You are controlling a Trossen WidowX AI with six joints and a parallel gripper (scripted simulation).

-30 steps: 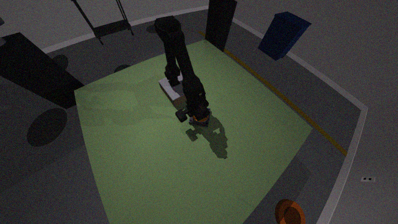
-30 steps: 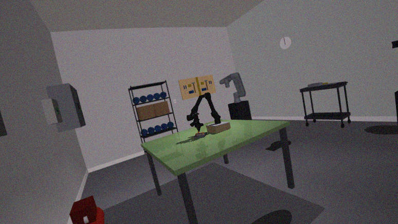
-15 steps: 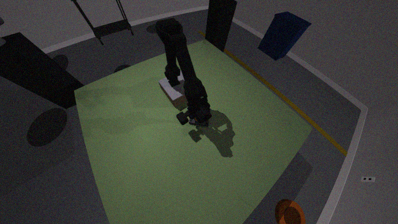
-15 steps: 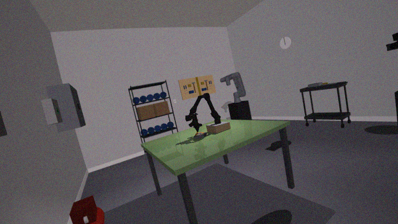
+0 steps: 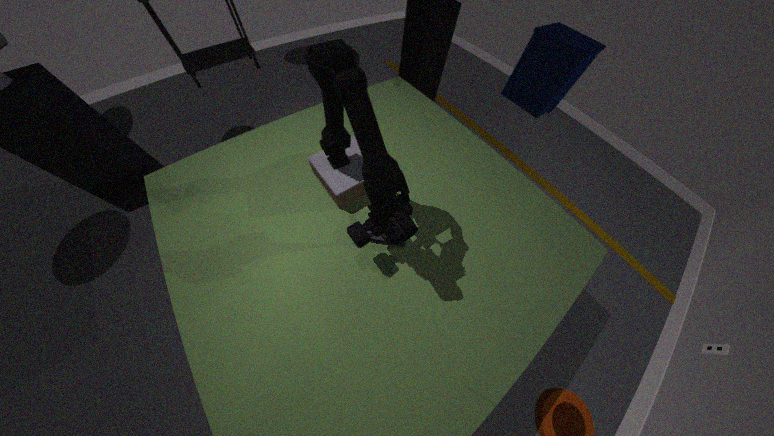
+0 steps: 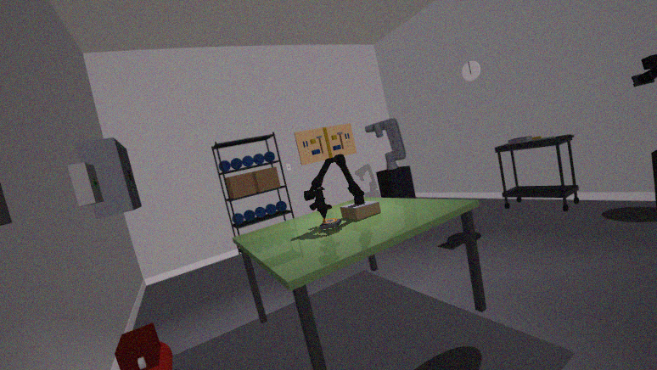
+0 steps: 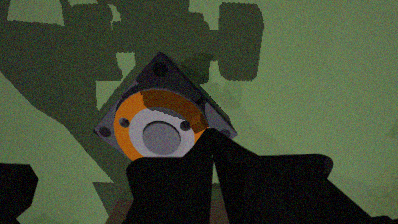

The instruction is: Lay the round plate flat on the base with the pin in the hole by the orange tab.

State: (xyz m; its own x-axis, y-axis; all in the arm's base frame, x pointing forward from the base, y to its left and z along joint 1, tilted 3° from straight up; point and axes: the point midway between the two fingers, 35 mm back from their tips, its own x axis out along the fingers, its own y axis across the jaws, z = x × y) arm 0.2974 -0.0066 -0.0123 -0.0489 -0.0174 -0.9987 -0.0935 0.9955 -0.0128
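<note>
The round plate is 10 mm behind my gripper tip, 30 mm to the left of it and 10 mm below it. Also, from my gripper tip: square grey base 20 mm behind, 50 mm to the left, 20 mm below.
</note>
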